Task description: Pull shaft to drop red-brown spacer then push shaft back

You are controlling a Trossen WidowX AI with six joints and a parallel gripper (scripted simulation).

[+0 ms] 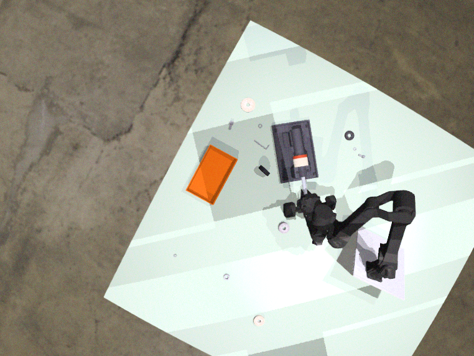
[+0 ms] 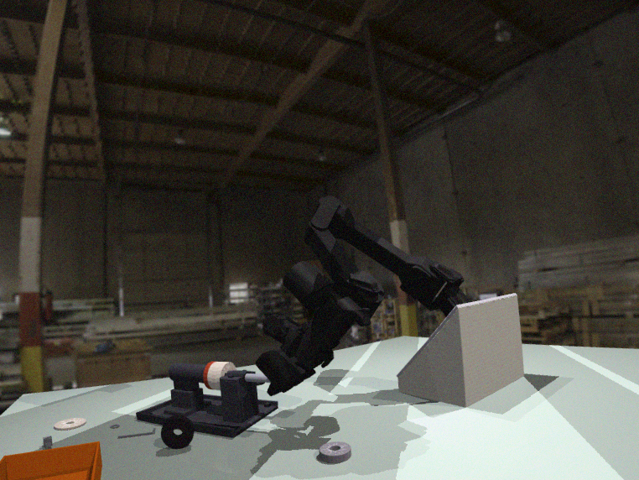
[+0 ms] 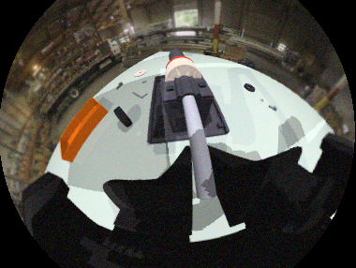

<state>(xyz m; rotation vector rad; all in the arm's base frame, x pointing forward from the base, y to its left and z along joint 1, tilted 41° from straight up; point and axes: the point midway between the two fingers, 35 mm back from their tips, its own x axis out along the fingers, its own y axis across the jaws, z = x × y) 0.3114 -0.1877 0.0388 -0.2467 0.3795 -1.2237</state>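
My gripper tip is now 20 mm short of the grey shaft, 40 mm to the left of it and 20 mm below it. From my gripper tip the other things lie so: cream spacer 50 mm ahead, 80 mm to the right, 20 mm above; black ring 160 mm ahead, 10 mm to the right, 30 mm below; red-brown spacer 60 mm ahead, 110 mm to the right, 20 mm above.
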